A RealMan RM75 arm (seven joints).
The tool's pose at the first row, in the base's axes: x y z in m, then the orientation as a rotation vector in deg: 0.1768 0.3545 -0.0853 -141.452 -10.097 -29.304
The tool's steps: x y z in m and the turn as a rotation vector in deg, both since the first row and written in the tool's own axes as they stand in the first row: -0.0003 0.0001 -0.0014 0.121 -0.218 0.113; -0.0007 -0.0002 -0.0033 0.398 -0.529 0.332; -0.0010 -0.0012 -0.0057 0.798 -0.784 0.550; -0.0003 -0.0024 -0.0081 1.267 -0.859 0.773; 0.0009 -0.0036 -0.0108 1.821 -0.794 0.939; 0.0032 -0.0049 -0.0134 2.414 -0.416 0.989; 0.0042 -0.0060 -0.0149 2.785 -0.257 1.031; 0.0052 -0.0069 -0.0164 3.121 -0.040 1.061; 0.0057 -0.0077 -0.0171 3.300 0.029 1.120; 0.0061 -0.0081 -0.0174 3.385 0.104 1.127; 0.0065 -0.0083 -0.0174 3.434 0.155 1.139
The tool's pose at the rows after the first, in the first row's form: 0.1761 0.3536 -0.0844 -141.395 -10.071 -28.964; 0.1751 0.3527 -0.0830 -141.210 -9.983 -28.433; 0.1738 0.3521 -0.0808 -140.887 -9.902 -27.947; 0.1734 0.3517 -0.0781 -140.444 -9.756 -27.667; 0.1733 0.3511 -0.0750 -139.880 -9.644 -27.565; 0.1743 0.3506 -0.0714 -139.193 -9.558 -27.884; 0.1745 0.3506 -0.0693 -138.784 -9.522 -27.984; 0.1747 0.3505 -0.0673 -138.394 -9.471 -28.165; 0.1747 0.3507 -0.0662 -138.197 -9.409 -28.187; 0.1749 0.3508 -0.0656 -138.093 -9.389 -28.258; 0.1752 0.3510 -0.0653 -138.030 -9.364 -28.304
